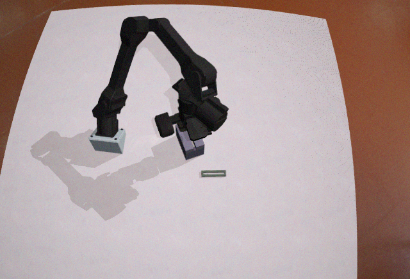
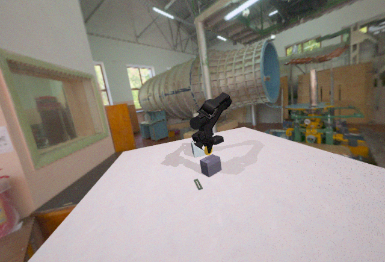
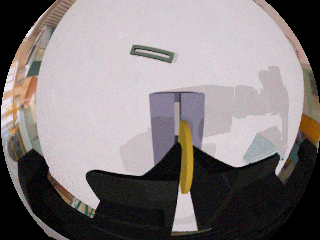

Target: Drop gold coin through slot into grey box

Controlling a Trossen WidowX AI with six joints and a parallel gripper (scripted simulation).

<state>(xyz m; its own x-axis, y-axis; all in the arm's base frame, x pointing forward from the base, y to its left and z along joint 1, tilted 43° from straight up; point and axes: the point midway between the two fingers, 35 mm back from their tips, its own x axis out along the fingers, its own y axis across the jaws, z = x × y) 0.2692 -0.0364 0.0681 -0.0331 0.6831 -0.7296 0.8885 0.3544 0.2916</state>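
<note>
Right now the gold coin is 20 mm above my gripper tip.
</note>
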